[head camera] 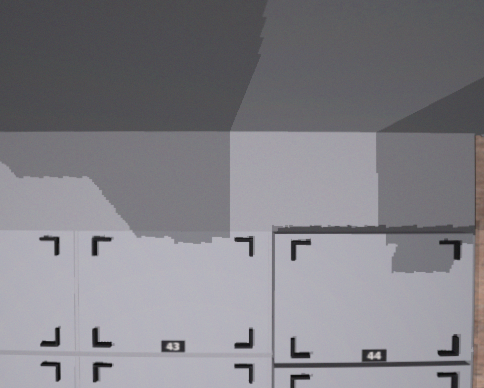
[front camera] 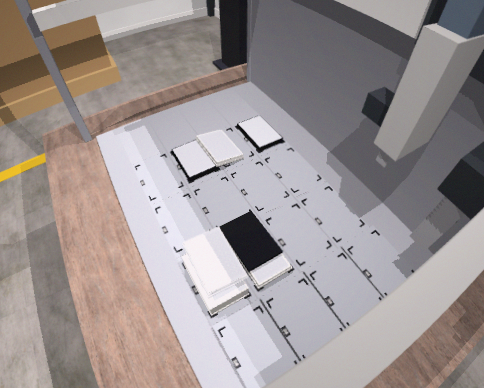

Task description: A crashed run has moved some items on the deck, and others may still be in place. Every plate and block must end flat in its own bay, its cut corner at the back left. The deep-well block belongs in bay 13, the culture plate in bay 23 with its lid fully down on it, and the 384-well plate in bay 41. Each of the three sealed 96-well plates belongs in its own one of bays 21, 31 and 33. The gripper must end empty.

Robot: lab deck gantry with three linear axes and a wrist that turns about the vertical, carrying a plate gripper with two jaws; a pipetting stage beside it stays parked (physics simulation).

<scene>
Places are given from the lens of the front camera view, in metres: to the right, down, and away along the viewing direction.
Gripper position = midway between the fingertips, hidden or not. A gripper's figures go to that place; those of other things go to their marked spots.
my gripper [front camera: 434,228]: 0.35, 0.06, 0.47
deep-well block [front camera: 217,303]: -0.04, 0.20, 0.51
</scene>
